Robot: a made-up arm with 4 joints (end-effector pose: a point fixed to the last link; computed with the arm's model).
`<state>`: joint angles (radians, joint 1 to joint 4).
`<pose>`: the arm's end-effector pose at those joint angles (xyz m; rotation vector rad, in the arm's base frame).
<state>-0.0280 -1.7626 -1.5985 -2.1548</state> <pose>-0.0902 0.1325 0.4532 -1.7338 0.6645 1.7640</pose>
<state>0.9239 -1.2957 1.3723 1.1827</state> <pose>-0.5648 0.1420 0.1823 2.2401 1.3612 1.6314</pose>
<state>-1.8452 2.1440 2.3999 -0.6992</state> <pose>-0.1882 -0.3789 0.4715 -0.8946 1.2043 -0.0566</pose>
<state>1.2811 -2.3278 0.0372 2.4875</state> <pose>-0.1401 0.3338 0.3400 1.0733 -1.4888 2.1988</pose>
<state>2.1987 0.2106 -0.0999 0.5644</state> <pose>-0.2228 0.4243 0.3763 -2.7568 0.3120 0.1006</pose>
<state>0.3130 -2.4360 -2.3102 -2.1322</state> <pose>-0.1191 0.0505 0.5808 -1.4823 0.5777 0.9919</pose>
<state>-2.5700 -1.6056 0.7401 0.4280</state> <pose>-0.6399 -0.1001 0.1210 1.0555 1.5480 -0.7104</pose>
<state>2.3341 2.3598 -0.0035 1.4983</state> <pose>-0.0907 0.2532 -0.1466 1.0398 -1.0917 -2.4536</pose>
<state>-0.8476 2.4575 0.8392 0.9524</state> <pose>0.0622 -0.0646 0.4244 0.9623 -1.9887 1.1210</pose>
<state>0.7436 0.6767 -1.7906 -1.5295</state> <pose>-0.4347 0.0656 0.5642 -0.0306 1.1341 -1.3219</pose>
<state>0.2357 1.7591 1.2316 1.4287</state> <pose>-0.0151 -0.1697 0.3906 -0.1913 -1.4774 0.7039</pose>
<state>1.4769 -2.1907 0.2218 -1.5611</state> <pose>-0.2838 -0.1789 0.2003 -0.1950 -2.1799 0.0119</pose>
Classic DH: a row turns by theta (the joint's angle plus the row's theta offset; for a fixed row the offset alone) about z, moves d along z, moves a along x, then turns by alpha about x. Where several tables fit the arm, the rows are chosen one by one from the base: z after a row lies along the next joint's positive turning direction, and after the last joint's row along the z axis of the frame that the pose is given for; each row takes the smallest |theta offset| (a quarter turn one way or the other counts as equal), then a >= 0, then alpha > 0; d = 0 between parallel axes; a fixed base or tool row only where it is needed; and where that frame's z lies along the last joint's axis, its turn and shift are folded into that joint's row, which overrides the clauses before.
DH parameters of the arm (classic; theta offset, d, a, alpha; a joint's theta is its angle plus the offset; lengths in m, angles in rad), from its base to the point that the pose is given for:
base (fixed): -1.5708 0.194 0 1.5708
joint 1: 0 0.256 0.02 -1.5708
joint 2: 1.5708 0.155 0.04 1.5708
joint 3: -1.5708 0.089 0.025 1.5708
joint 4: 1.5708 0.094 0.294 -1.5708
tool (fixed): 1.5708 -0.071 0 0

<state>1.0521 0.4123 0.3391 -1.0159</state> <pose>-0.1318 -0.2306 0.2535 0.0345 0.1799 0.4960</pose>
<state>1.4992 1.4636 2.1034 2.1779</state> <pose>-0.2906 -0.0671 0.3403 -1.2529 -1.7695 0.2399</pose>
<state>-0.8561 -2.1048 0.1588 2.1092</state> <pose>-0.2072 -0.2626 0.5026 -0.8906 2.2149 -0.2975</pose>
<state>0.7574 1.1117 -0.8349 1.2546</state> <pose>0.0323 0.2643 0.4679 -2.1141 0.5903 1.5155</pose>
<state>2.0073 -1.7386 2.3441 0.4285</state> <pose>-0.6503 0.0744 0.1998 1.1211 1.4749 -0.4999</pose>
